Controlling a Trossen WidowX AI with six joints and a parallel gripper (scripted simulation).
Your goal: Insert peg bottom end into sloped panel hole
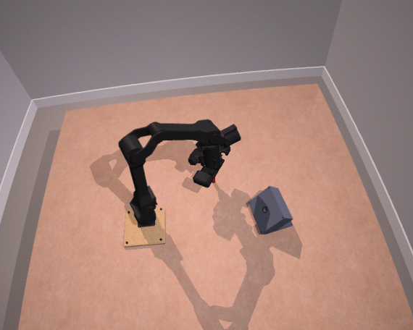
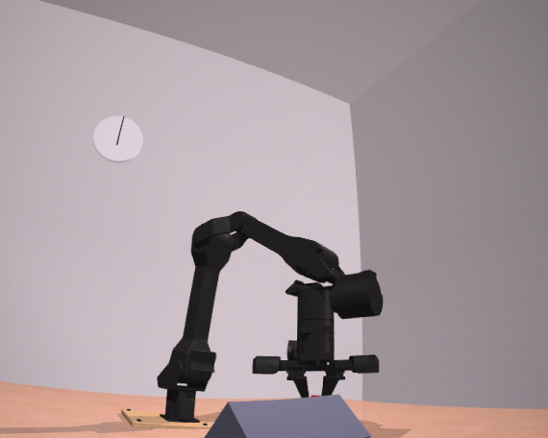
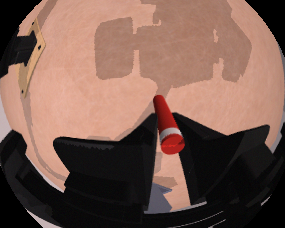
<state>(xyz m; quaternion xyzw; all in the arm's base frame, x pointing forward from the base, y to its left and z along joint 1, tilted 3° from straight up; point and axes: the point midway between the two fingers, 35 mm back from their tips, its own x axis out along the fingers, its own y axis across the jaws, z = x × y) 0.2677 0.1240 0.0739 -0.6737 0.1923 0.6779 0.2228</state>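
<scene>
Now: the grey sloped panel 180 mm ahead of my gripper tip and 170 mm to the right of it. Round my gripper tip: red peg 20 mm above.
</scene>
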